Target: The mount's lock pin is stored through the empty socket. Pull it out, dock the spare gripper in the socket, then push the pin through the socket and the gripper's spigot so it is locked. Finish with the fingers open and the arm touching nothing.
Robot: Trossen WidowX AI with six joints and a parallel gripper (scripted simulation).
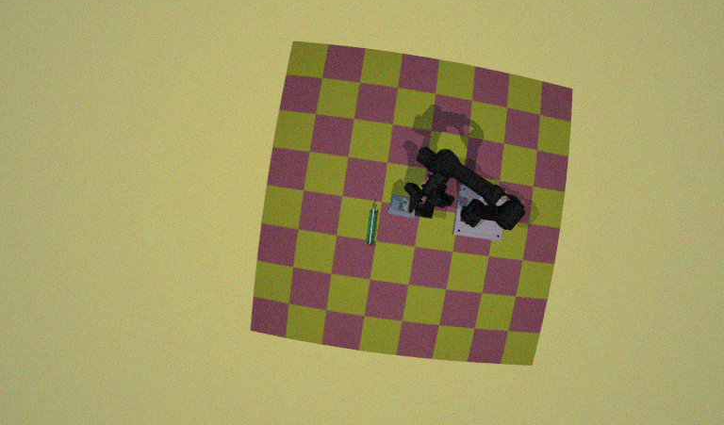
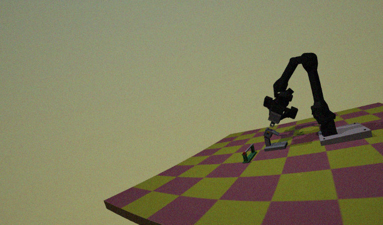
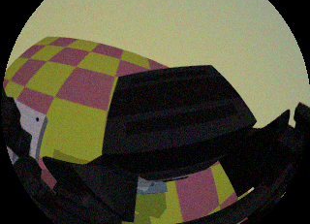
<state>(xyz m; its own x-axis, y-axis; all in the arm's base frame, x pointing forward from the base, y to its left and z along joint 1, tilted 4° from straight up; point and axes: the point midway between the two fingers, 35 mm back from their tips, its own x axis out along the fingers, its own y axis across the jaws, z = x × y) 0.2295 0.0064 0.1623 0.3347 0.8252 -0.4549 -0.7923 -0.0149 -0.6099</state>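
Right now my gripper tip is 140 mm short of the green cradle, 140 mm above it and 90 mm to the right of it. From my gripper tip the other things lie so: spare gripper (20 mm to the right); mount (110 mm below, 40 mm ahead, 20 mm to the right).
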